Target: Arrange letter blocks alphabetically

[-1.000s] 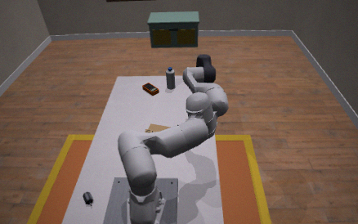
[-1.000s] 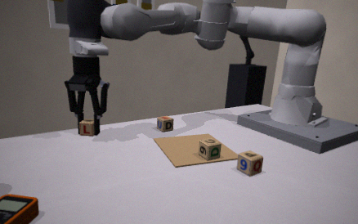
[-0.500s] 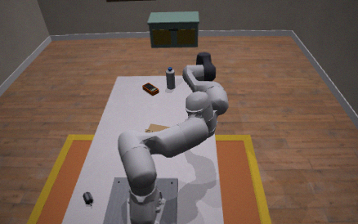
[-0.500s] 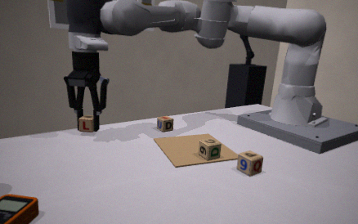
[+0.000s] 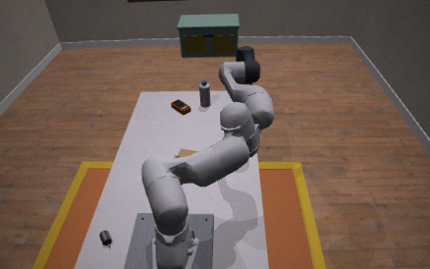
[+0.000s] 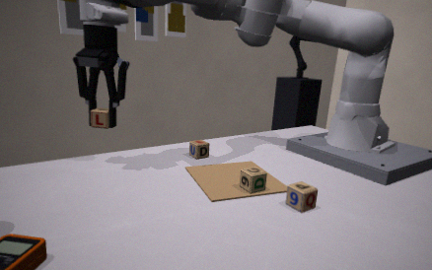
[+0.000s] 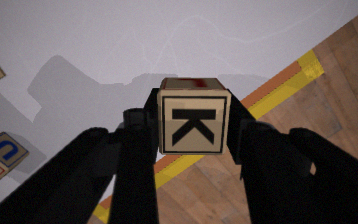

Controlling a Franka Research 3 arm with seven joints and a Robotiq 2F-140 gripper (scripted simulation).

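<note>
My hand is 240 mm past the tan mat, 260 mm to the right of it and 130 mm above it. Also, from my hand: small dark object 680 mm behind, 570 mm to the left, 110 mm below; block 250 mm behind, 70 mm to the left, 110 mm below; grey can 290 mm ahead, 230 mm to the left, 50 mm below.
</note>
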